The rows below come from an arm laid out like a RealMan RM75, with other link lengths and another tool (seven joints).
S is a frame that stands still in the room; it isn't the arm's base.
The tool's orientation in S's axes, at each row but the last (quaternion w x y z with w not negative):
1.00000, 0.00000, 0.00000, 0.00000
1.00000, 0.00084, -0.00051, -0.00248
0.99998, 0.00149, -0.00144, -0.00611
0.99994, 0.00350, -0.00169, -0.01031
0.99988, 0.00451, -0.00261, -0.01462
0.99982, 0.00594, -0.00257, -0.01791
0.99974, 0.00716, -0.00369, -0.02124
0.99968, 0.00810, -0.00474, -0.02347
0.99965, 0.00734, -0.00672, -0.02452
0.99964, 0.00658, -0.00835, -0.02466
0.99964, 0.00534, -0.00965, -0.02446
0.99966, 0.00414, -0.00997, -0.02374
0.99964, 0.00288, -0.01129, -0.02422
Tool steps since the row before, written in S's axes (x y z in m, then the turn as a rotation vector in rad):
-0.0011, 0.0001, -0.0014, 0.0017, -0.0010, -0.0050
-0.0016, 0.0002, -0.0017, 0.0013, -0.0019, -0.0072
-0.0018, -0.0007, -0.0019, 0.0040, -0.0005, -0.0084
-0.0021, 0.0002, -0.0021, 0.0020, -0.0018, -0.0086
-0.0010, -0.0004, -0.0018, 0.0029, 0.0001, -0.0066
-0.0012, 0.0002, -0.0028, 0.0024, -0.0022, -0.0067
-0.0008, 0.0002, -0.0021, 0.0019, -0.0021, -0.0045
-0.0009, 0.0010, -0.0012, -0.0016, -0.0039, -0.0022
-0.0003, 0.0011, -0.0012, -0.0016, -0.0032, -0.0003
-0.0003, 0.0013, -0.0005, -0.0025, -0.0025, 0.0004
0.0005, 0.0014, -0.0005, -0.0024, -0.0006, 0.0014
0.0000, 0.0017, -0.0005, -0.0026, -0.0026, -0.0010
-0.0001, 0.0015, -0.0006, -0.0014, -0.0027, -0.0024
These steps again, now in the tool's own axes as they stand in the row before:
-0.0011, 0.0001, -0.0014, 0.0017, -0.0010, -0.0050
-0.0016, 0.0002, -0.0017, 0.0013, -0.0019, -0.0072
-0.0018, -0.0007, -0.0019, 0.0040, -0.0005, -0.0084
-0.0021, 0.0001, -0.0021, 0.0020, -0.0018, -0.0086
-0.0010, -0.0004, -0.0018, 0.0029, 0.0001, -0.0066
-0.0012, 0.0001, -0.0028, 0.0024, -0.0022, -0.0067
-0.0008, 0.0001, -0.0021, 0.0020, -0.0021, -0.0045
-0.0010, 0.0009, -0.0012, -0.0014, -0.0040, -0.0021
-0.0004, 0.0011, -0.0012, -0.0014, -0.0033, -0.0002
-0.0004, 0.0013, -0.0005, -0.0024, -0.0026, 0.0005
0.0004, 0.0014, -0.0005, -0.0023, -0.0007, 0.0015
-0.0001, 0.0017, -0.0005, -0.0025, -0.0027, -0.0009
-0.0002, 0.0015, -0.0006, -0.0013, -0.0028, -0.0024

